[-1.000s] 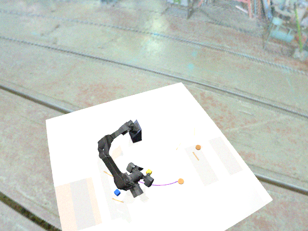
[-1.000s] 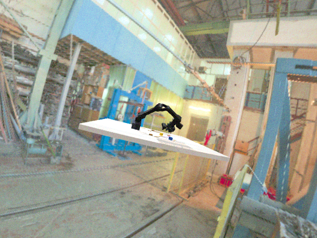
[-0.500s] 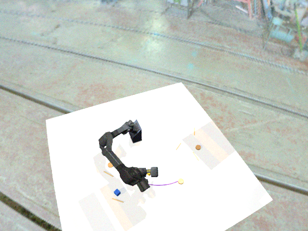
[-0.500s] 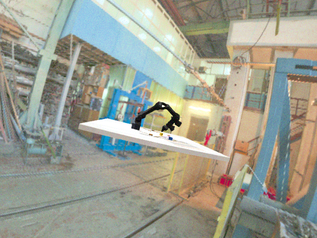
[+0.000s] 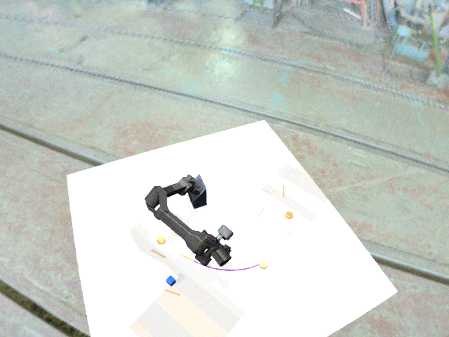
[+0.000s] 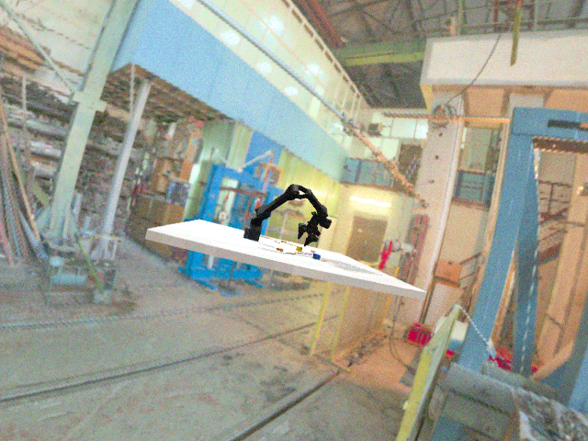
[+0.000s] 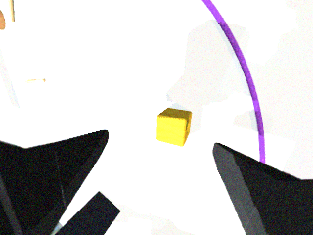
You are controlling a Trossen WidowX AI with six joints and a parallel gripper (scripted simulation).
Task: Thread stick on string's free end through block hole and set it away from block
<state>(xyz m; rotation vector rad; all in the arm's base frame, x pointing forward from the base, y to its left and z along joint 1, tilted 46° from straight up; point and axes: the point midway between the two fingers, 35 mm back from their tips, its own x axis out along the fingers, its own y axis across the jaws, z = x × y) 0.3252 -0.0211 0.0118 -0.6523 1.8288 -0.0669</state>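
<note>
Now: gripper tip 40 mm above the yellow wooden block. From my gripper tip the other things lie so: blue cube 240 mm to the right, 60 mm ahead, 40 mm below; thin wooden stick 130 mm to the right, 50 mm below, 20 mm behind; round button 170 mm to the left, 130 mm ahead, 50 mm below.
</note>
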